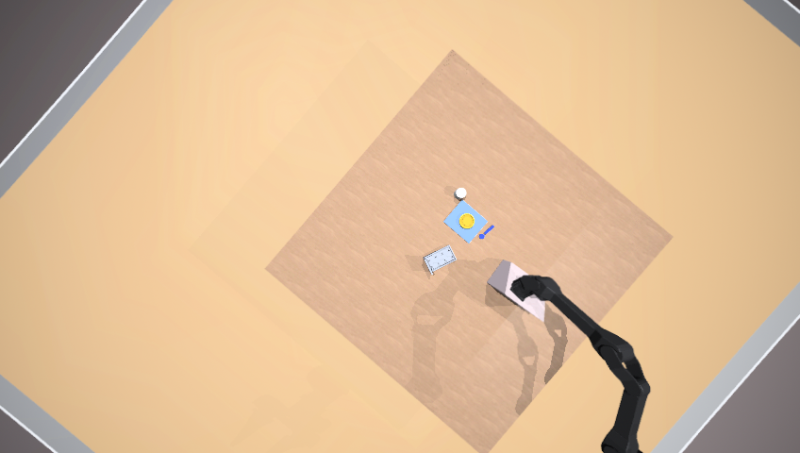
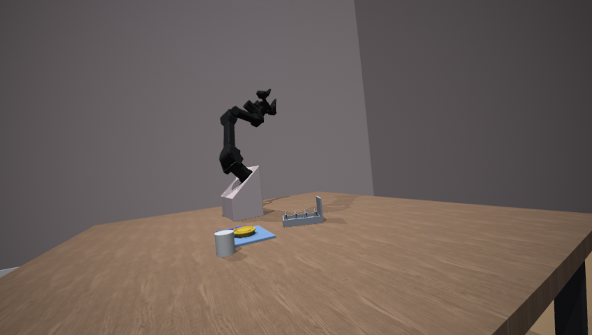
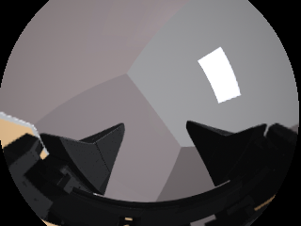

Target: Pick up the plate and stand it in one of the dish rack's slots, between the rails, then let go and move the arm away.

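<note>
Now: gripper tip 710 mm short of the yellow plate, 360 mm to the left of it and 660 mm above it. Round my gripper tip: blue mat: 710 mm ahead, 360 mm to the right, 680 mm below; grey dish rack: 670 mm ahead, 160 mm to the right, 650 mm below; blue utensil: 610 mm ahead, 390 mm to the right, 670 mm below.
</note>
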